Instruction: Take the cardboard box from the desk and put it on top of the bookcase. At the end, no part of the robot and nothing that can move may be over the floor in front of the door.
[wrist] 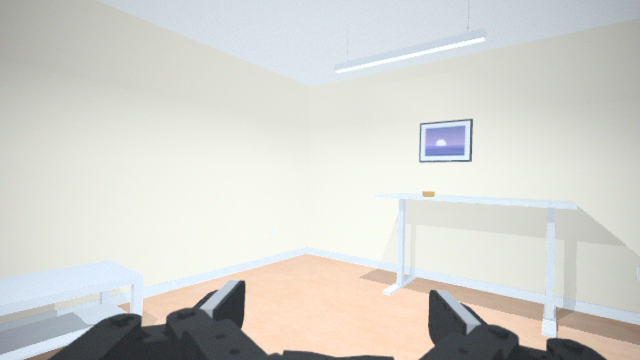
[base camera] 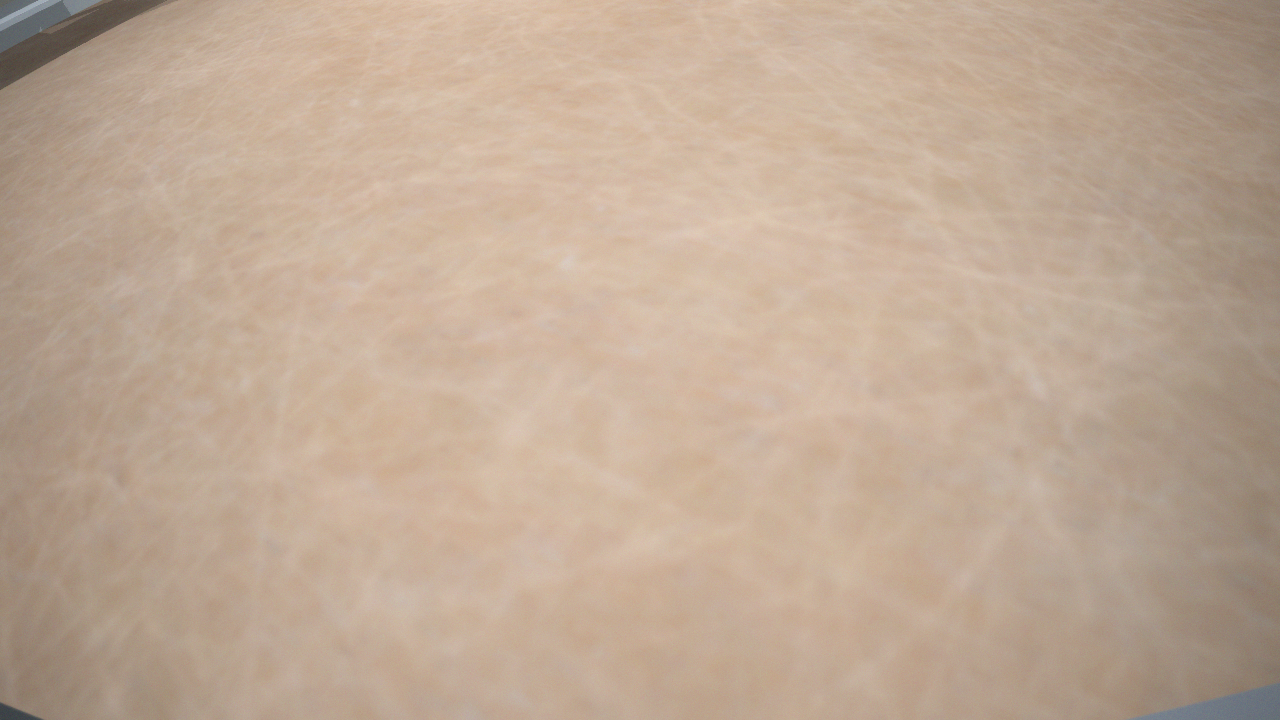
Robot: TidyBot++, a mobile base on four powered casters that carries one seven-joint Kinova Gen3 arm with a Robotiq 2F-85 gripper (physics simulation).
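Frame: origin at the arm's base, x ahead, y left, z up, level; centimetres.
Seen in the pictures: gripper, fingertip midpoint: [wrist: 335, 305].
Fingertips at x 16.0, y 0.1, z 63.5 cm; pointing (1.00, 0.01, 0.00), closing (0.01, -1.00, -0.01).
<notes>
A point is followed by its place in that frame.
The cardboard box [wrist: 428, 194] @(x 295.8, y -83.9, z 57.7 cm) shows small and tan in the wrist view, on the left part of the white desk [wrist: 500, 200] @(x 272.8, y -135.0, z 55.4 cm), which stands against the right-hand wall across the room. My gripper [wrist: 335, 305] @(x 16.0, y 0.1, z 63.5 cm) is open, its two fingers wide apart at the bottom of the wrist view, with nothing between them. It is far from the desk and the box. The bookcase and the door do not show in the wrist view or the base camera view.
A low white bench-like table [wrist: 75, 281] @(x 185.9, y 151.9, z 5.3 cm) with a lower shelf stands at the left in the wrist view. A framed picture [wrist: 445, 140] @(x 357.3, y -117.9, z 114.5 cm) hangs above the desk. The desk's feet [wrist: 549, 327] reach out over the floor [wrist: 320, 300] @(x 288.6, y 11.2, z -39.6 cm) [base camera: 626, 358] @(x 44.0, y 2.9, z -39.6 cm).
</notes>
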